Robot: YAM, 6 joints.
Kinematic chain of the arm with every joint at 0, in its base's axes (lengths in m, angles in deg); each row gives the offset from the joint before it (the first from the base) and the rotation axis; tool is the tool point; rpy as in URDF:
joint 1: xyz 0 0 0.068 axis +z
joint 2: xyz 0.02 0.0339 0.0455 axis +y
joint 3: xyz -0.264 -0.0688 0 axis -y
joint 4: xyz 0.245 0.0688 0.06 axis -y
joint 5: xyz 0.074 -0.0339 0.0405 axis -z
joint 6: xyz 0.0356 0 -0.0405 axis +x
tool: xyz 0 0 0 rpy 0 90 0
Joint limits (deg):
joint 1: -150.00..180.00
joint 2: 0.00..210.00
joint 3: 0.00..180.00
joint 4: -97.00..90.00
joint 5: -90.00..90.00
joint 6: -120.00..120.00
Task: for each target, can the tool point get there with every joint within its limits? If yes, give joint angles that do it. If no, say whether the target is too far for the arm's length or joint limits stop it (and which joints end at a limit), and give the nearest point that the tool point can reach.
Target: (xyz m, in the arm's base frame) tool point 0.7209 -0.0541 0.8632
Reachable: no: too far | nearest point 0.4468 -0.0335 0.5700 | short by 0.402 m
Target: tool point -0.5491 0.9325 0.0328
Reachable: no: too far | nearest point -0.3268 0.5550 0.0661 | short by 0.439 m
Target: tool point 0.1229 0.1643 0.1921
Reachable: yes | joints 55.69 72.96 43.79 -50.66 14.54 99.12
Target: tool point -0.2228 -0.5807 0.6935
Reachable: no: too far | nearest point -0.1686 -0.4395 0.5477 | short by 0.210 m
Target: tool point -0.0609 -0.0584 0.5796
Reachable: yes | joints 35.40 29.94 81.13 28.87 20.25 14.94
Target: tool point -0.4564 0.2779 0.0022
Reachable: yes | joints 146.41 154.70 101.45 14.89 -36.16 87.94
